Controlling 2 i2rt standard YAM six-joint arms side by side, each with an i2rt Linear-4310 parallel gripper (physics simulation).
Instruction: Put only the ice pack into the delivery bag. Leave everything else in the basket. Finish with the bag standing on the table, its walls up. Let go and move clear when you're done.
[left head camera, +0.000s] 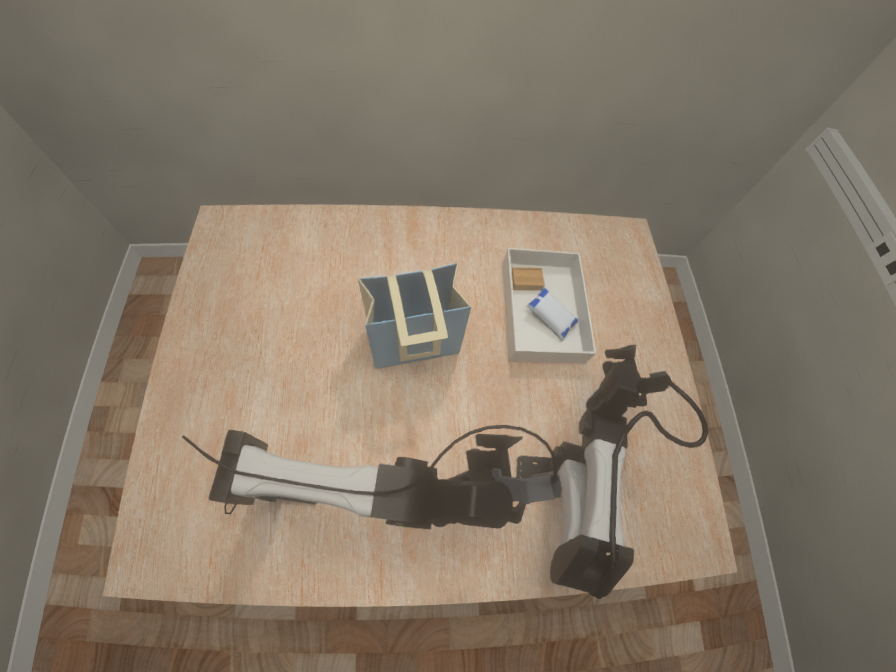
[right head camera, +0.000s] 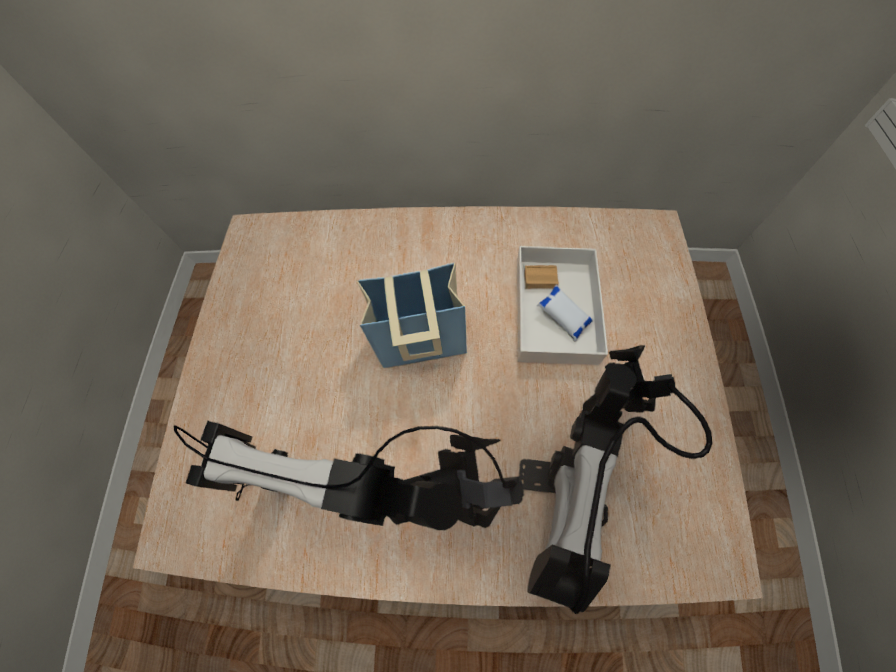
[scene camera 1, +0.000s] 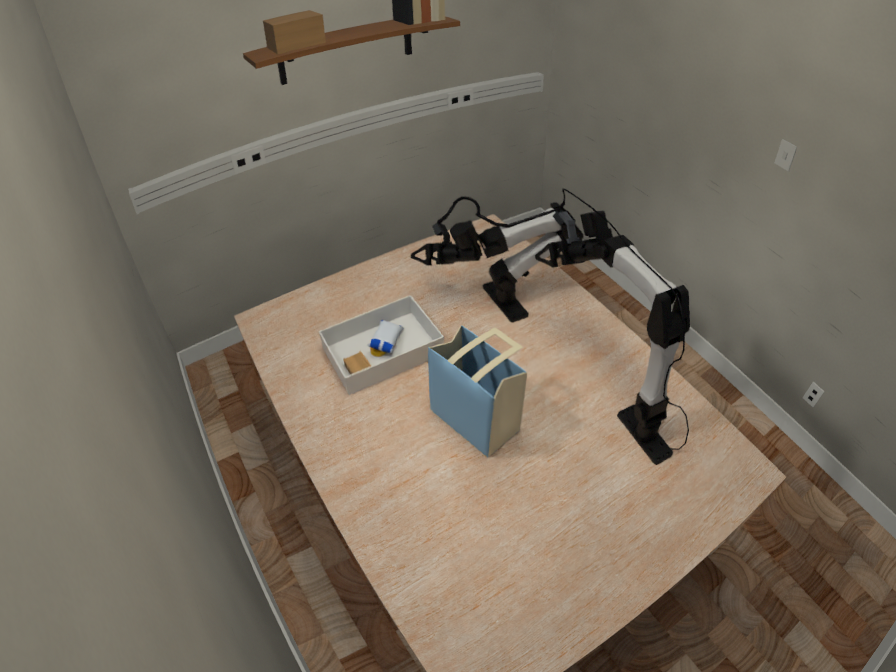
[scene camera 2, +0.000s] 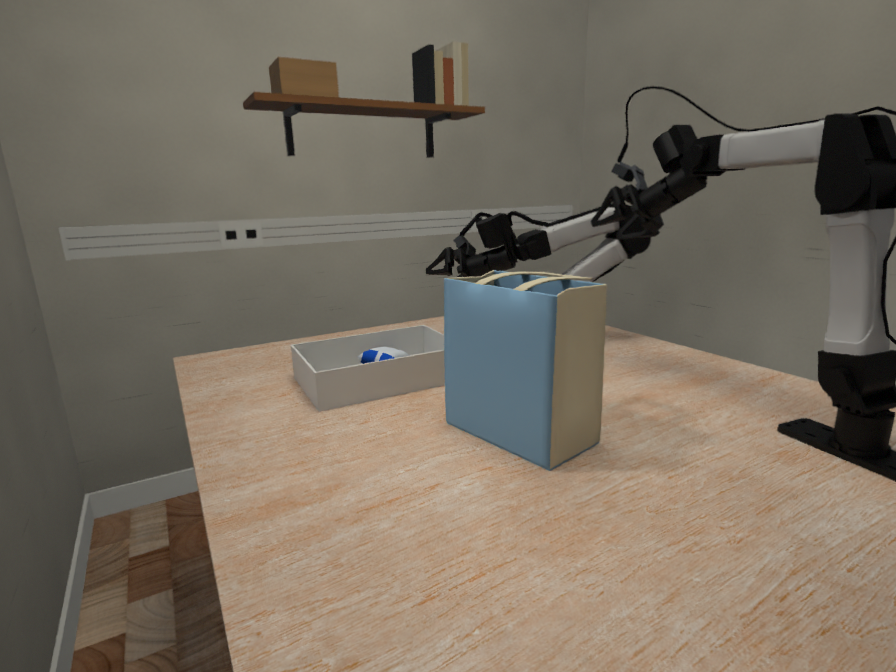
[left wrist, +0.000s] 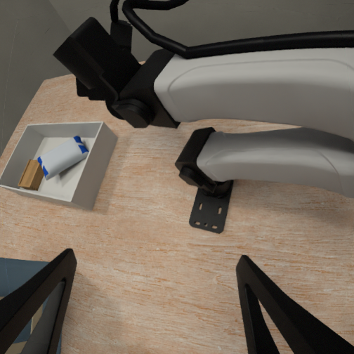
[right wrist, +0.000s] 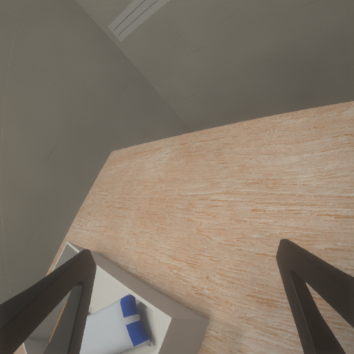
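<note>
The ice pack (left head camera: 554, 313) (right head camera: 566, 313) (scene camera 1: 387, 335) (left wrist: 62, 157), white with blue ends, lies in the grey-white basket (left head camera: 550, 357) (right head camera: 560, 358) (scene camera 2: 376, 384) (right wrist: 185, 332). A brown box (left head camera: 528, 278) (right head camera: 541, 276) (scene camera 1: 356, 363) lies beside it. A yellow thing (scene camera 1: 377, 352) shows partly under the pack. The blue delivery bag (left head camera: 383, 345) (right head camera: 452, 332) (scene camera 1: 459, 401) (scene camera 2: 499, 361) stands upright left of the basket, walls up, handles over its opening. My left gripper (left wrist: 157, 259) is open and empty, in the air in front of the bag. My right gripper (right wrist: 184, 254) is open and empty, near the basket's front right corner.
My left arm reaches across the table's front (left head camera: 289, 556), its gripper close to the right arm's links. The right arm's base plate (left wrist: 210, 212) is on the table. A wall shelf (scene camera 1: 354, 41) (scene camera 2: 361, 106) with a box and books hangs beyond the table.
</note>
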